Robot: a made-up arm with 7 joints.
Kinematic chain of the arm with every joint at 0, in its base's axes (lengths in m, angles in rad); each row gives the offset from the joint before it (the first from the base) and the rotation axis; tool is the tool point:
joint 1: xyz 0 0 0.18 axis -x
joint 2: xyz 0.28 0 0.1 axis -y
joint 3: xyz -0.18 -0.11 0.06 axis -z
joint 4: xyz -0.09 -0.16 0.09 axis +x
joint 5: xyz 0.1 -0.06 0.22 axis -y
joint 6: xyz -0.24 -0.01 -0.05 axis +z
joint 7: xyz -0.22 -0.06 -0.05 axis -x
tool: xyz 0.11 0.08 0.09
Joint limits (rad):
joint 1: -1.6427..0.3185
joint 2: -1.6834..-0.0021
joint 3: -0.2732..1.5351
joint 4: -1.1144..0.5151
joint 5: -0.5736..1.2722
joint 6: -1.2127..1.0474
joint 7: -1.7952..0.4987
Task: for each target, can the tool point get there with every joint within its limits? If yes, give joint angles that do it. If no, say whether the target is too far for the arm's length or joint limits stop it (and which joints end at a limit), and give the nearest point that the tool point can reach.
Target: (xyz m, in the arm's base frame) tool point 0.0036 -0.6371 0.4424
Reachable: yes | joints -0.8002 -0.4548 0.4581 -0.7560 0.5975 0.6718 -1.1404
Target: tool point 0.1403 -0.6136 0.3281
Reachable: yes | joints -0.7031 -0.9129 -0.0379 -0.1685 0.8155 0.0111 -0.3810
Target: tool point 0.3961 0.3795 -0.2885
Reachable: no: joint limits stop it (at a limit: joint 1, joint 2, joint 3, joint 4, joint 5, joint 7) | nearest point 0.1361 0.0015 -0.2453 | short by 0.461 m
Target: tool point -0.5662 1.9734 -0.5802
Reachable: no: too far | nearest point -0.2531 0.3879 0.4022 | short by 1.891 m
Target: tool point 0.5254 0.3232 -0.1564
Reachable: no: joint limits stop it (at a limit: joint 1, joint 2, joint 3, joint 4, joint 5, joint 6) | nearest point 0.6336 0.2634 0.1366 | short by 0.318 m
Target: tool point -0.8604 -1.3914 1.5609
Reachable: no: too far | nearest point -0.2017 -0.6319 0.8072 | short by 1.256 m
